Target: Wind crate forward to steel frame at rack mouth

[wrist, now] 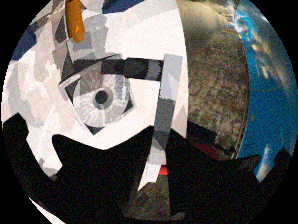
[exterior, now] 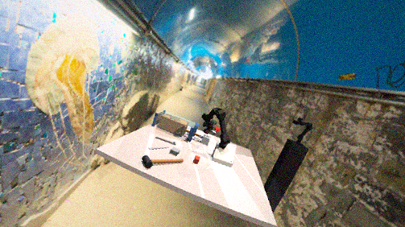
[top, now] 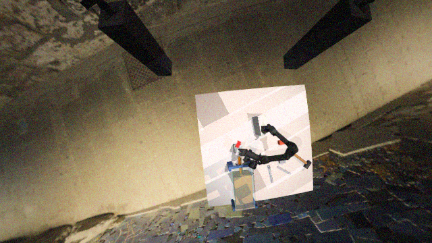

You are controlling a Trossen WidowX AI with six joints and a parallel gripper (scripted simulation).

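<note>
The dark red knob lies 50 mm behind my gripper tip, 10 mm to the right of it and 30 mm above it. From my gripper tip the other things lie so: winch handle 10 mm behind, 10 mm above; then hand winch 130 mm below; then blue steel frame 180 mm ahead, 30 mm to the left, 60 mm below.
</note>
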